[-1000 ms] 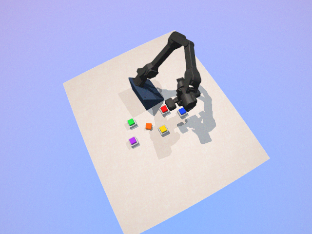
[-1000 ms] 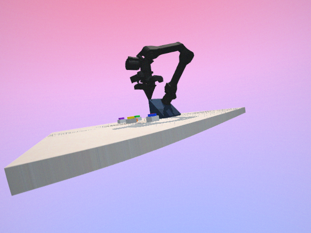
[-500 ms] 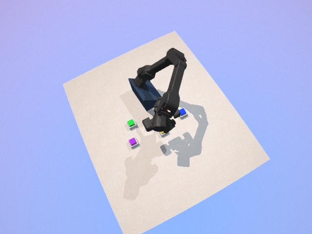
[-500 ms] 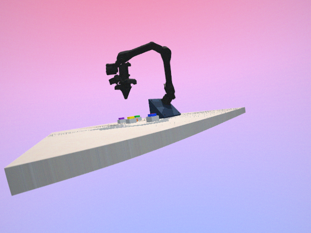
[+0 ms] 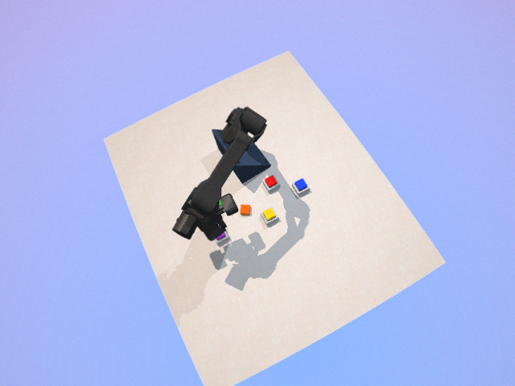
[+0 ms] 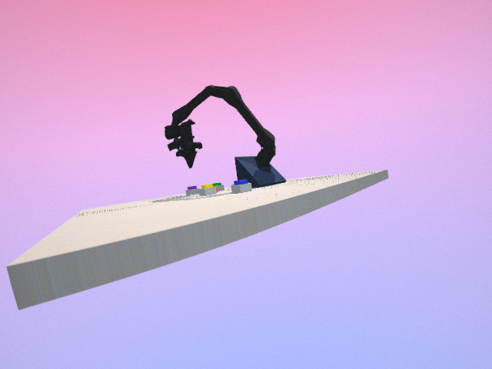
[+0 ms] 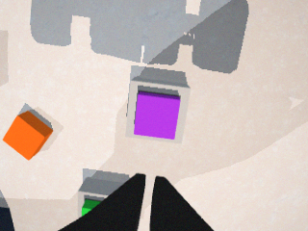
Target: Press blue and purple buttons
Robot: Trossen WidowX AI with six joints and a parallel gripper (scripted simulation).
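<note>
Now: the purple button 10 mm ahead of my gripper tip and 90 mm below it. From my gripper tip the other things lie so: orange block: 50 mm behind, 120 mm to the left, 110 mm below; green button: 110 mm behind, 30 mm to the left, 90 mm below; yellow button: 10 mm ahead, 190 mm to the left, 90 mm below.
</note>
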